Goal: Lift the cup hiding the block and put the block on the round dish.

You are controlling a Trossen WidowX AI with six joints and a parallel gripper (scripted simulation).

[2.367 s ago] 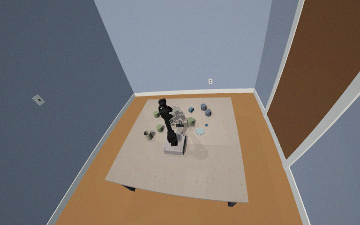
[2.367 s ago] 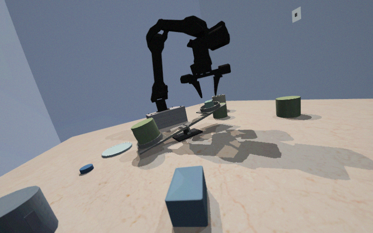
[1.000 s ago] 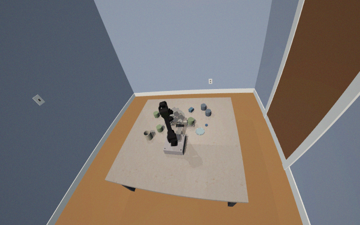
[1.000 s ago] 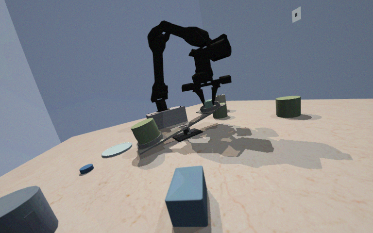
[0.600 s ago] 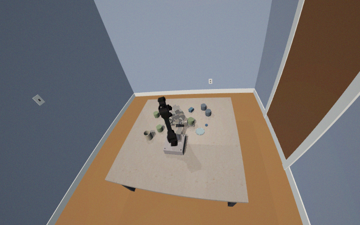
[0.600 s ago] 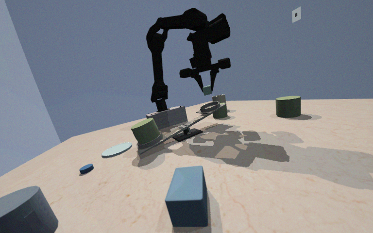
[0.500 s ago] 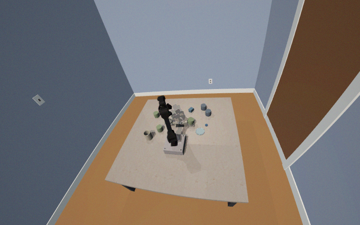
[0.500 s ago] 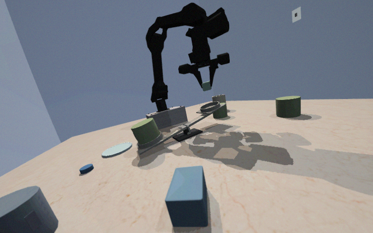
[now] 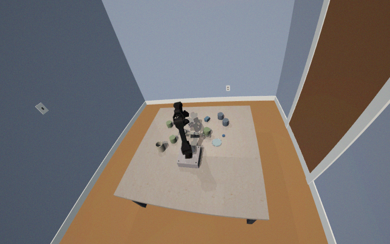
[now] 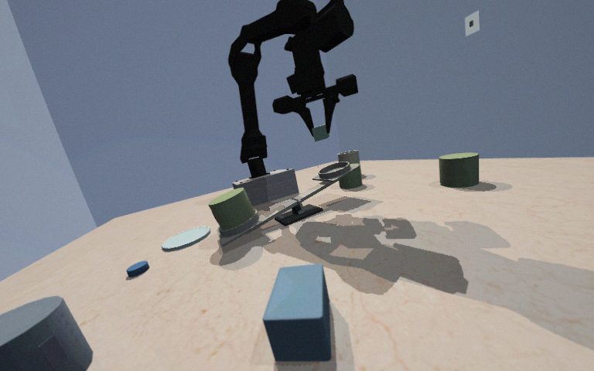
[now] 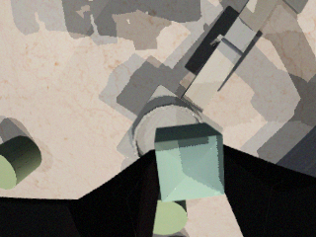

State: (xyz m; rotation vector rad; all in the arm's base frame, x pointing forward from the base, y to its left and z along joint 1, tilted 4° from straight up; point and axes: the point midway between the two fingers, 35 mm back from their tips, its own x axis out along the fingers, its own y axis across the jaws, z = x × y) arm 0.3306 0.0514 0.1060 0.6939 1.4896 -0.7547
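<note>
Now: gripper tip 140 mm past the pale blue round dish, 320 mm to the left of it and 170 mm above it. From my gripper tip the other things lie so: balance: 20 mm behind, 90 mm to the right, 130 mm below; pale green block: 10 mm above; beige cup: 170 mm behind, 270 mm to the left, 130 mm below.
</note>
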